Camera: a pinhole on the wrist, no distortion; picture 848 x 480 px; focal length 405.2 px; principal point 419.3 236.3 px. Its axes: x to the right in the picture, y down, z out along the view. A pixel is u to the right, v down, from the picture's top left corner.
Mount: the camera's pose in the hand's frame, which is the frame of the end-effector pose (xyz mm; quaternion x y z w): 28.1 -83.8 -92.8 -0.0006 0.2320 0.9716 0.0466
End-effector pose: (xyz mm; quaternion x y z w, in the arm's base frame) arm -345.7 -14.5 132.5 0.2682 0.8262 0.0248 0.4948
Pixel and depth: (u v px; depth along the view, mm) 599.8 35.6 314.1
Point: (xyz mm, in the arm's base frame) -130.3 95.8 211.2
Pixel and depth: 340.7 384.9 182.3
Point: -311.1 -63.5 12.5
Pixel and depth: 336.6 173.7 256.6
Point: -252.9 53.7 19.1
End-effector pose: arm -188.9 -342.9 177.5 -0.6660 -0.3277 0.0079 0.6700
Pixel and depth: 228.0 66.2 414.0
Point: 15.8 -25.6 47.6
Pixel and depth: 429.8 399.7 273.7
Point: -290.9 -163.6 216.0
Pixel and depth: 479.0 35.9 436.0
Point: -151.5 -135.9 -124.2
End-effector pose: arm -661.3 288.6 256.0 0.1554 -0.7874 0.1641 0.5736
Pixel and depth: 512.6 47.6 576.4
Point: -1079.5 545.4 71.3
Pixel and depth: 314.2 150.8 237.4
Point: -800.6 296.1 317.1
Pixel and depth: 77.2 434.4 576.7
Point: -1234.0 -90.1 580.3
